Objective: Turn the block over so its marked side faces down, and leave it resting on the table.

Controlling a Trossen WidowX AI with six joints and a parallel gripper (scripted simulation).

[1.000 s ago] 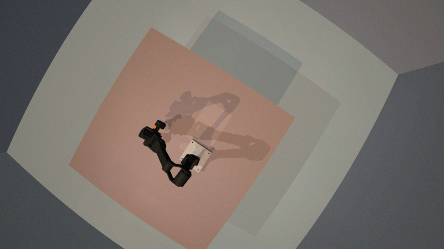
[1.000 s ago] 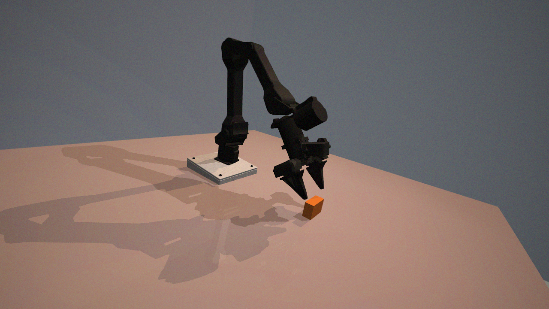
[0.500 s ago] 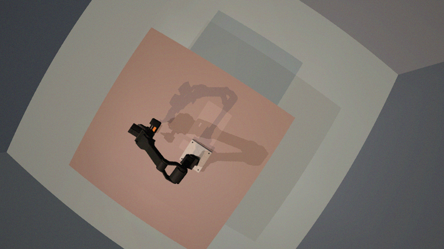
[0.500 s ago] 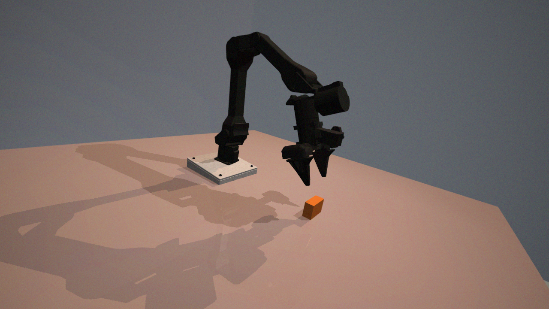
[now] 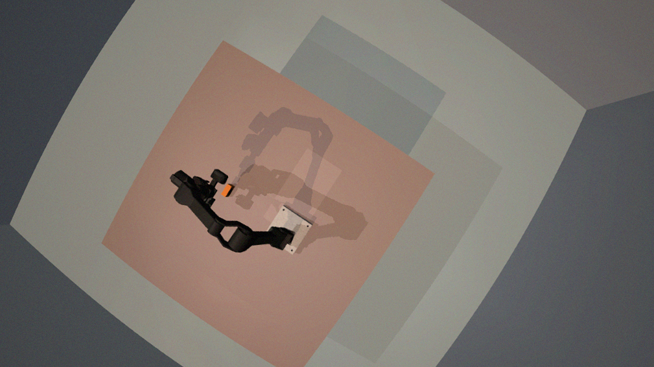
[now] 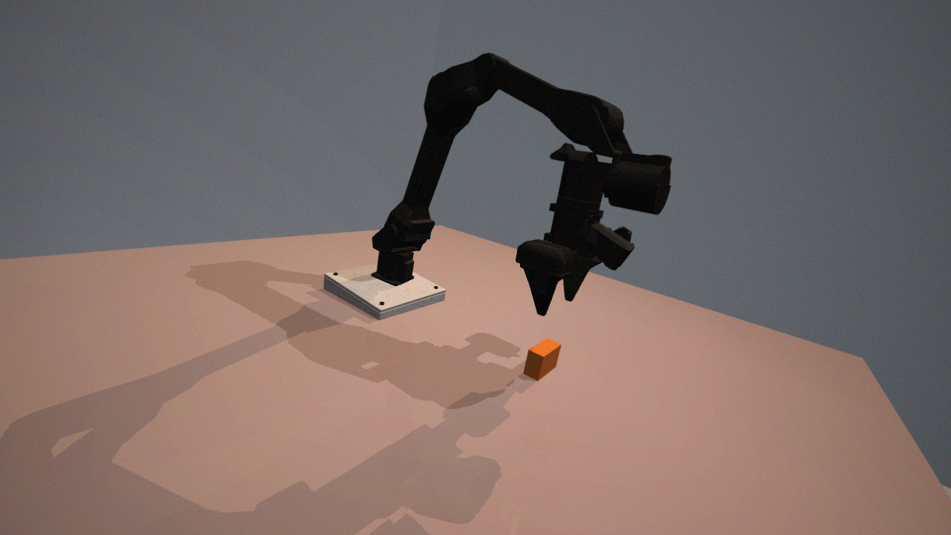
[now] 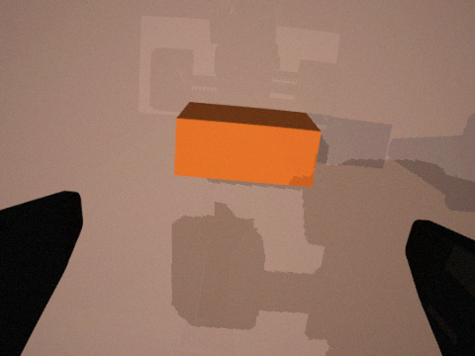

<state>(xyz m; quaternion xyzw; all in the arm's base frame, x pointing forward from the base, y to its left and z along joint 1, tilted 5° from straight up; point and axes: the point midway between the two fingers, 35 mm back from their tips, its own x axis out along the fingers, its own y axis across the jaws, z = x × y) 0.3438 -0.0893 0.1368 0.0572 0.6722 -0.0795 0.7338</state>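
My gripper tip is now 8 cm above the orange block and 1 cm past it.
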